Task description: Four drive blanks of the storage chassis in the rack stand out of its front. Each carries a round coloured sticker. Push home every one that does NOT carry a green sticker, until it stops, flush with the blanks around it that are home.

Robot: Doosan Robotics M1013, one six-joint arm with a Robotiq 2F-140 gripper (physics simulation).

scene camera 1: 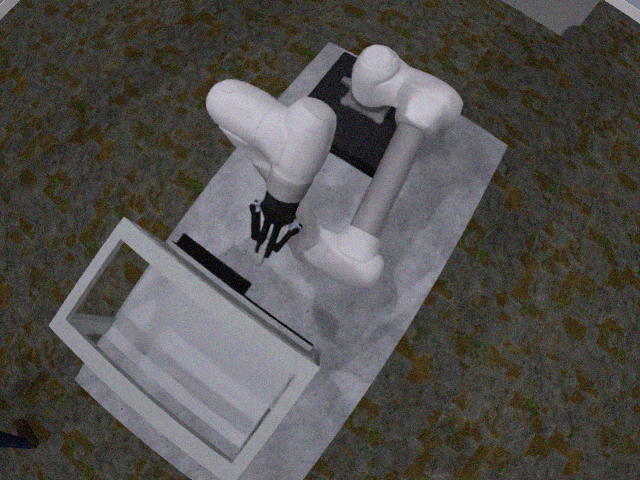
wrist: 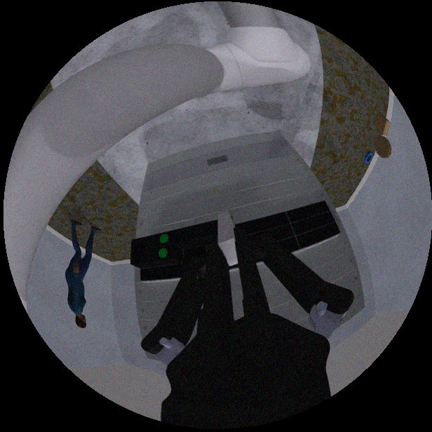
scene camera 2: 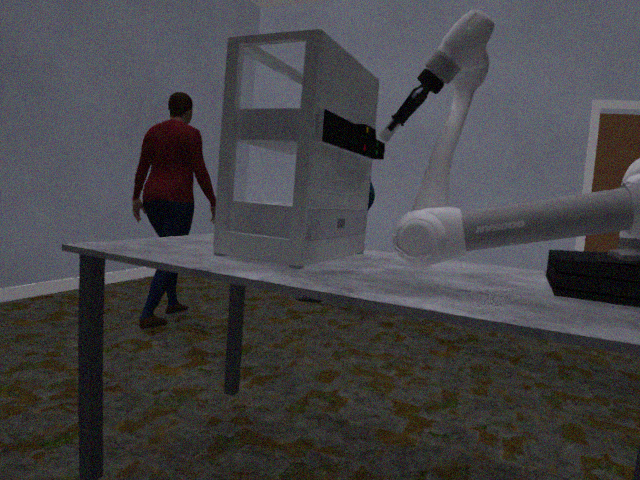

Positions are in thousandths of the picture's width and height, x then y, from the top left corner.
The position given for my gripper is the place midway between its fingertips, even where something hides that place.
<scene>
my gripper: scene camera 1 405, 547; wrist 524, 515; scene camera 2 598, 291
rack: scene camera 1 293, 680; wrist 619, 434; scene camera 2 530, 205
</scene>
